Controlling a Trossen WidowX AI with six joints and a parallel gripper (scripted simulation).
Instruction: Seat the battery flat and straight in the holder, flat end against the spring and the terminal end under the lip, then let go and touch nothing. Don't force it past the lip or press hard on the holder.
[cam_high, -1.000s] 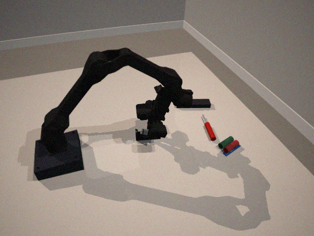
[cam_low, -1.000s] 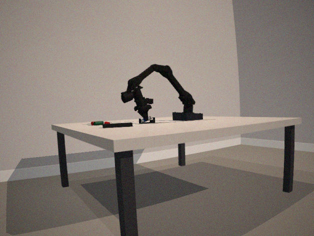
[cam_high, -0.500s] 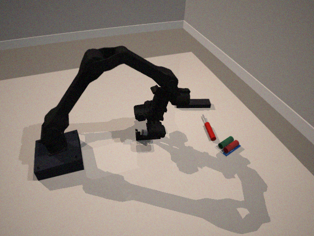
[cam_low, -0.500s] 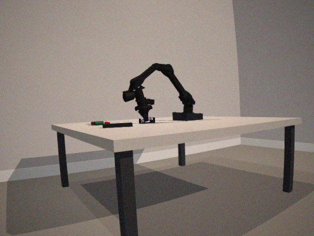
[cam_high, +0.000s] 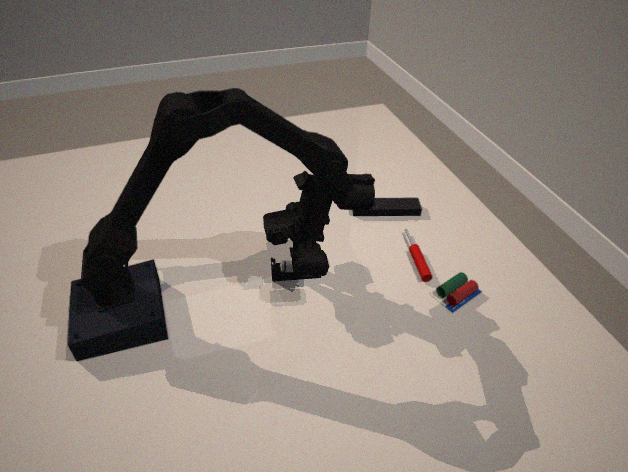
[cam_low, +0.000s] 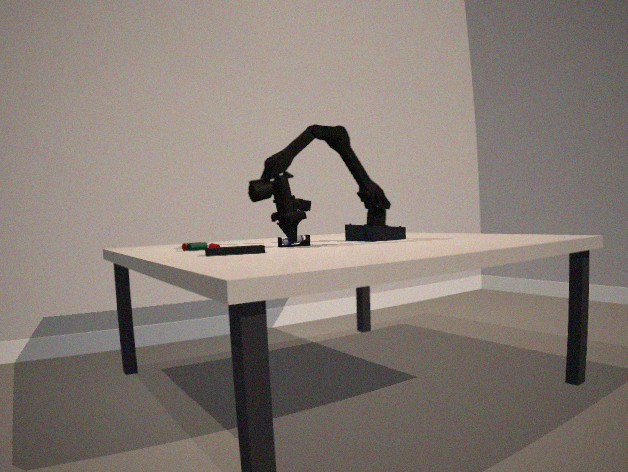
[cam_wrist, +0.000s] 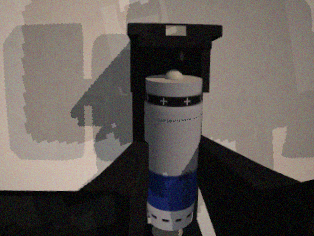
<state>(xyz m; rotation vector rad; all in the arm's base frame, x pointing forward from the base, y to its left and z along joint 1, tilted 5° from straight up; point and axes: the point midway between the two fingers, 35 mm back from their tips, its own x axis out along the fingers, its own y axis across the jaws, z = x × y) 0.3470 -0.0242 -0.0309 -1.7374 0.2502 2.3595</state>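
My gripper tip is 1 cm below the battery. Round my gripper tip: red screwdriver: 26 cm ahead, 4 cm to the right.
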